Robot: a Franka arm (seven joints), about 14 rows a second.
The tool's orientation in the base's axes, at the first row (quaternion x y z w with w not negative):
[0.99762 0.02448 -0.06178 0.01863]
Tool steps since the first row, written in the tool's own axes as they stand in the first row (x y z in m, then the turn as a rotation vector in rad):
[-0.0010 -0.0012 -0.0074 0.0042 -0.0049 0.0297]
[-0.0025 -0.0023 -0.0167 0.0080 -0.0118 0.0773]
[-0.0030 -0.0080 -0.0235 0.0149 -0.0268 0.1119]
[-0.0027 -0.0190 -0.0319 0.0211 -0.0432 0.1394]
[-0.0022 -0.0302 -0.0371 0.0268 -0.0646 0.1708]
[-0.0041 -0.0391 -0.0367 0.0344 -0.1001 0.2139]
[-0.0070 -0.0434 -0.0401 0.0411 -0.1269 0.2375]
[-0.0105 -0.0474 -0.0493 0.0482 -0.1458 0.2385]
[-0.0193 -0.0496 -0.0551 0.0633 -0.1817 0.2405]
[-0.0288 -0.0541 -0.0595 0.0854 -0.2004 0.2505]
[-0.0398 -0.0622 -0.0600 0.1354 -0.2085 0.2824]
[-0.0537 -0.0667 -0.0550 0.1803 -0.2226 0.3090]
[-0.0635 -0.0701 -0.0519 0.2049 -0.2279 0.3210]
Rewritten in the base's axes. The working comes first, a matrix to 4 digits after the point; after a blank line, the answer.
The tool's axes in the first row as the columns of a matrix, in the base's axes (used below as rounded here):
[0.9912 0.0511 -0.1224]
[0.0465 -0.9981 -0.0402]
[-0.1242 0.0341 -0.9917]

[-0.0001 0.0014 0.0074 0.0003 0.0039 -0.0301]
[-0.0006 0.0029 0.0168 -0.0021 0.0090 -0.0781]
[-0.0005 0.0088 0.0234 -0.0003 0.0229 -0.1137]
[0.0003 0.0201 0.0313 0.0016 0.0385 -0.1423]
[0.0008 0.0315 0.0360 0.0024 0.0589 -0.1749]
[-0.0016 0.0403 0.0356 0.0028 0.0929 -0.2198]
[-0.0042 0.0446 0.0392 0.0052 0.1190 -0.2450]
[-0.0068 0.0488 0.0486 0.0111 0.1382 -0.2475]
[-0.0149 0.0508 0.0553 0.0240 0.1746 -0.2526]
[-0.0240 0.0550 0.0607 0.0437 0.1939 -0.2659]
[-0.0353 0.0626 0.0623 0.0890 0.2030 -0.3040]
[-0.0499 0.0663 0.0589 0.1295 0.2181 -0.3364]
[-0.0602 0.0691 0.0570 0.1522 0.2241 -0.3516]

